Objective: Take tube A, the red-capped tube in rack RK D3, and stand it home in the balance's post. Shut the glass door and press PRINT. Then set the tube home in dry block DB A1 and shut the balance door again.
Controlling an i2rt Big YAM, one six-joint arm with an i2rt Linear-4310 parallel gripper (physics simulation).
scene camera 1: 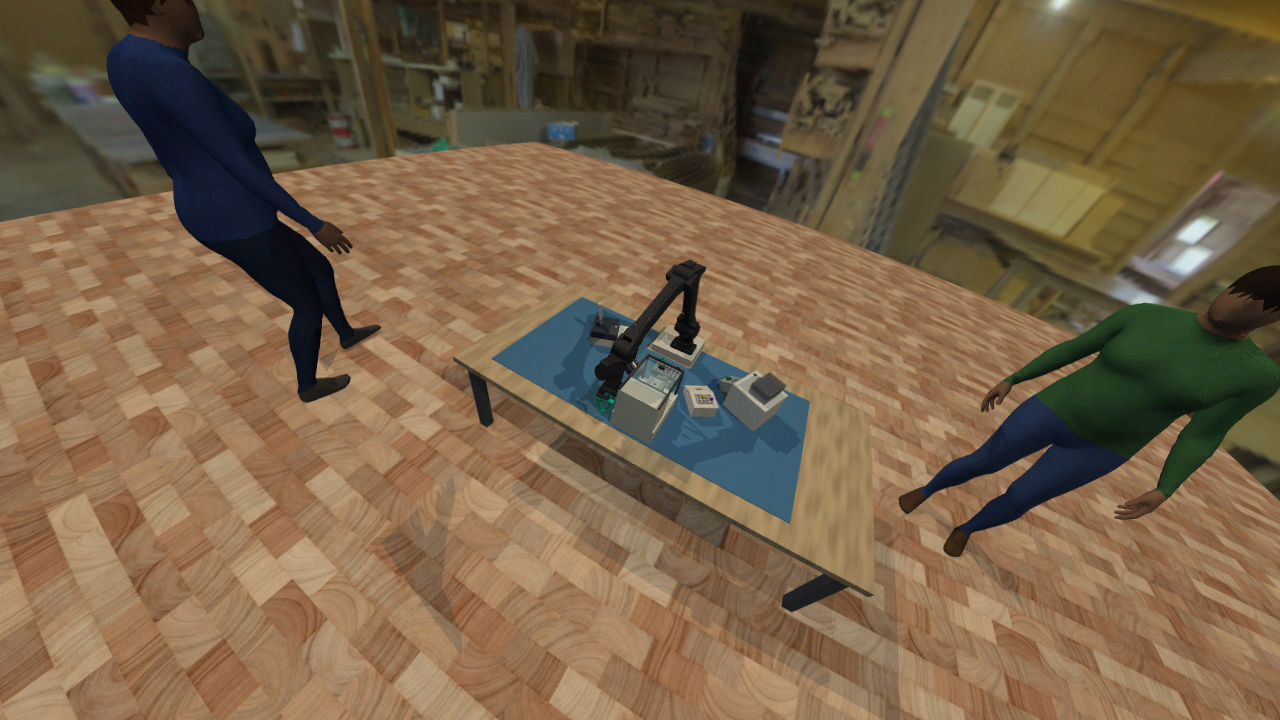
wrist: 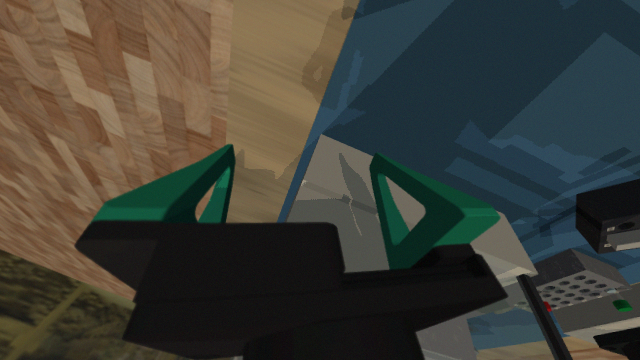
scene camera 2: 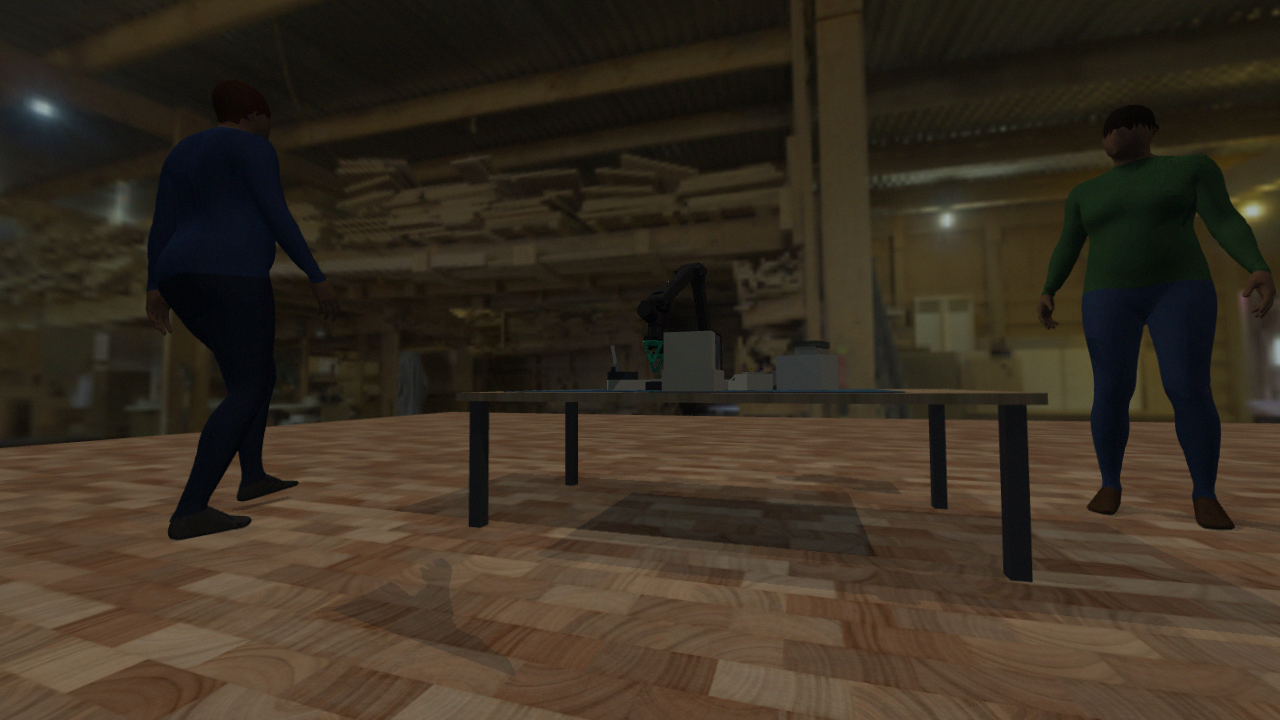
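Where they show: gripper, between the fingertips: [scene camera 1: 605,407] [wrist: 307,156] [scene camera 2: 653,367]; arm's base, origin of its link: [scene camera 1: 683,346].
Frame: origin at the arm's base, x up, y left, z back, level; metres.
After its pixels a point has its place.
Note:
My gripper [scene camera 1: 605,404] @(x 0.043, y -0.105, z -0.606 m) [scene camera 2: 654,358] @(x 0.043, y -0.105, z -0.606 m) [wrist: 307,156] @(x 0.043, y -0.105, z -0.606 m) has green fingers that stand wide open and empty, beside the left side of the balance. The balance [scene camera 1: 637,410] @(x 0.110, y 0.020, z -0.604 m) [scene camera 2: 689,360] @(x 0.066, y 0.021, z -0.604 m) [wrist: 320,172] @(x 0.020, y -0.076, z -0.591 m) is a tall pale box; in scene camera 1 its glass-walled chamber shows at its back. The door's position is unclear. In the wrist view a grey block with rows of holes [wrist: 575,289] @(x -0.009, y -0.025, z -0.200 m) lies at the lower right. A small red cap [wrist: 547,306] @(x 0.013, y 0.003, z -0.229 m) shows at its edge, partly behind a dark bar. I cannot tell which hole it is in, or which block is DB.
A black block with holes [wrist: 612,212] @(x -0.009, y -0.138, z -0.323 m) and a green cap [wrist: 622,305] @(x 0.013, y -0.050, z -0.176 m) show at the wrist view's right. A white box with coloured spots [scene camera 1: 701,400] @(x 0.032, y 0.205, z -0.332 m) and a larger pale device [scene camera 1: 754,402] @(x 0.095, y 0.405, z -0.271 m) [scene camera 2: 805,370] @(x 0.036, y 0.404, z -0.273 m) stand right of the balance. A dark device [scene camera 1: 605,329] @(x 0.041, y -0.361, z -0.184 m) [scene camera 2: 622,376] @(x 0.020, y -0.352, z -0.216 m) stands left. Two people stand near the table.

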